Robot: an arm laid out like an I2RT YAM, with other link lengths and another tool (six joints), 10 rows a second.
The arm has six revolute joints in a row. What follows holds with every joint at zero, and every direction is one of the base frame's. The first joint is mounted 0.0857 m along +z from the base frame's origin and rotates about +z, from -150 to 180 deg. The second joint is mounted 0.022 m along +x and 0.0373 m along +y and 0.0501 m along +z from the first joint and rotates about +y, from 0 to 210 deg. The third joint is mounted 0.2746 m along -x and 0.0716 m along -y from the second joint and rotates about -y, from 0 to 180 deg. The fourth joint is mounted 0.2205 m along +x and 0.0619 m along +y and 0.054 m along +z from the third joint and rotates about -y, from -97 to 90 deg. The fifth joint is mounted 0.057 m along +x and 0.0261 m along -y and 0.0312 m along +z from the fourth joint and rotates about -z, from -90 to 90 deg. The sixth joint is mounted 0.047 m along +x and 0.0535 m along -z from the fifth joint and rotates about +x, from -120 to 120 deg. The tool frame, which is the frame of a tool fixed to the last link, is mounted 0.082 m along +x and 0.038 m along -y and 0.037 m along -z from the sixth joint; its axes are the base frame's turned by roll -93.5, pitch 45.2 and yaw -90 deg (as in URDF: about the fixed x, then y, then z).
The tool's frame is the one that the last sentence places.
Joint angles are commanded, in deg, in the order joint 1, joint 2, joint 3, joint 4, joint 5, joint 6. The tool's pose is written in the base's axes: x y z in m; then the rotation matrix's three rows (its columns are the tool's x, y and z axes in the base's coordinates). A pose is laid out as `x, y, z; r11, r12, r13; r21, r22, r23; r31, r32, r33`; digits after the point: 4 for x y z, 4 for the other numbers.
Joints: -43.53, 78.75, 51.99, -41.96, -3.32, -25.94
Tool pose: 0.1324, -0.1827, 0.1641; -0.8576, -0.4337, 0.2766; -0.4853, 0.8605, -0.1553; -0.1707, -0.2674, -0.9483
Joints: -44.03, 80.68, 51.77, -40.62, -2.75, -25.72
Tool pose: 0.1328, -0.1875, 0.1574; -0.8677, -0.4241, 0.2591; -0.4709, 0.8684, -0.1556; -0.1590, -0.2570, -0.9532
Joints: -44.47, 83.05, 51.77, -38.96, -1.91, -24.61
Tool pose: 0.1339, -0.1933, 0.1499; -0.8841, -0.4007, 0.2405; -0.4432, 0.8821, -0.1594; -0.1483, -0.2475, -0.9575
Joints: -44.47, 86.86, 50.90, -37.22, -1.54, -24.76
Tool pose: 0.1348, -0.1954, 0.1334; -0.8895, -0.4105, 0.2006; -0.4394, 0.8889, -0.1294; -0.1252, -0.2033, -0.9711
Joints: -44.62, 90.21, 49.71, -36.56, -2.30, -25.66
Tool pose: 0.1328, -0.1923, 0.1163; -0.8874, -0.4318, 0.1614; -0.4472, 0.8913, -0.0743; -0.1118, -0.1381, -0.9841
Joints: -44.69, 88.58, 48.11, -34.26, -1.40, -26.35
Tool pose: 0.1313, -0.1944, 0.1175; -0.8826, -0.4351, 0.1781; -0.4577, 0.8818, -0.1142; -0.1074, -0.1823, -0.9774
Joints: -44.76, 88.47, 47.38, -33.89, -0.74, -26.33
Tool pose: 0.1282, -0.1937, 0.1158; -0.8858, -0.4330, 0.1670; -0.4541, 0.8829, -0.1196; -0.0956, -0.1818, -0.9787
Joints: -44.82, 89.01, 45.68, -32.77, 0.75, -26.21
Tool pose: 0.1215, -0.1921, 0.1091; -0.8926, -0.4301, 0.1352; -0.4459, 0.8863, -0.1247; -0.0662, -0.1716, -0.9829
